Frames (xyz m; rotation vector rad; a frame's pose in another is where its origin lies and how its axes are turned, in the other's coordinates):
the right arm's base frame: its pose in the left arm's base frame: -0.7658 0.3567 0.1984 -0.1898 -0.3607 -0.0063
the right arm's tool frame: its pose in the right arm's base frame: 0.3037 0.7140 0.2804 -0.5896 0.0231 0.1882
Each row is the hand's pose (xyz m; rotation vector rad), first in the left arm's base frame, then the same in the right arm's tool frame.
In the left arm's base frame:
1: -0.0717 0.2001 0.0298 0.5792 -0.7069 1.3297
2: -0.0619 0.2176 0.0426 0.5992 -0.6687 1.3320
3: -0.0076 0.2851 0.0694 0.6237 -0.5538 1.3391
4: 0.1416 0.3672 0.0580 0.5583 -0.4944 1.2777
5: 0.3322 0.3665 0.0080 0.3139 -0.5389 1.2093
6: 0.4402 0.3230 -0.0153 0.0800 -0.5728 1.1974
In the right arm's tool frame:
1: 0.1933 -0.3214 -1.0460 1.3557 -0.9869 0.8219
2: 0.2089 -0.3179 -1.0284 1.3815 -0.9542 0.8385
3: 0.2793 -0.2875 -0.9801 1.4240 -0.8511 0.8921
4: 0.4335 -0.2144 -0.9748 1.3738 -0.7570 0.8645
5: 0.6027 -0.1686 -1.0648 1.1343 -0.7401 0.8035
6: 0.6920 -0.1761 -1.1426 0.9038 -0.7438 0.8008

